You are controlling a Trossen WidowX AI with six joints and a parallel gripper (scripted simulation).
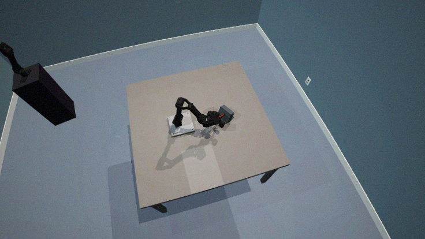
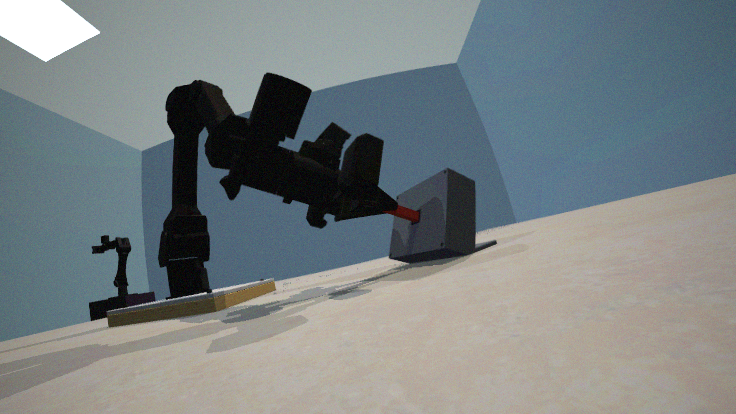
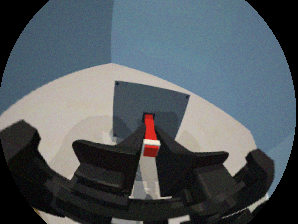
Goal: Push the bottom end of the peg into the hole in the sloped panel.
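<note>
The sloped panel lies 6 cm ahead of my gripper tip, 2 cm to the left of it and 3 cm below it. Also, from my gripper tip: red peg 2 cm behind, 1 cm to the right.
</note>
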